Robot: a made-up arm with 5 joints.
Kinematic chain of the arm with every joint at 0, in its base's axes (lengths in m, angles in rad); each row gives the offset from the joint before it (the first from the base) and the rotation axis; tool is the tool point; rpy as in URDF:
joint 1: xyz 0.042 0 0.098 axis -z
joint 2: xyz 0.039 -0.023 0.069 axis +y
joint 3: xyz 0.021 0 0.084 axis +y
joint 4: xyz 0.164 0 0.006 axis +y
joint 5: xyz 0.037 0.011 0 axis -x
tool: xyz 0 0 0 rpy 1.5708 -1.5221 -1.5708
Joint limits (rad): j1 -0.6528..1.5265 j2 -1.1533..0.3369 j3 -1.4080..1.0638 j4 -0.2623..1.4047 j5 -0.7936..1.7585
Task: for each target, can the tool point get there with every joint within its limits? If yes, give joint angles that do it. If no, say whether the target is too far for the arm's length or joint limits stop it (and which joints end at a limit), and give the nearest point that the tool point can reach.
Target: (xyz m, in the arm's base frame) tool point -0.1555 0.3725 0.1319
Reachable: no: too far | nearest point -0.0541 0.1813 0.3167 | short by 0.285 m
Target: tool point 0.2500 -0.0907 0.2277
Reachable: yes | joints 0.3582 -0.1726 0.1664 1.0895 0.5698
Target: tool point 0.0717 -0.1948 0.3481
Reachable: yes | joints 1.3584 -0.3876 -0.2020 0.6112 0.4199
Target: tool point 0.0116 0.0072 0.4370
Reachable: yes | joints 0.6265 -0.8712 -0.7823 0.1479 0.7054
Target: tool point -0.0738 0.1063 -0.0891
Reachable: no: joint limits stop it (at a limit: joint 1, joint 2, joint 3) | nearest point 0.1254 0.0487 0.0509 | short by 0.250 m
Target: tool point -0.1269 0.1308 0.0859
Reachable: no: joint limits stop it (at a limit: joint 2, joint 3, joint 4) | nearest point -0.1202 0.1256 0.3167 | short by 0.231 m
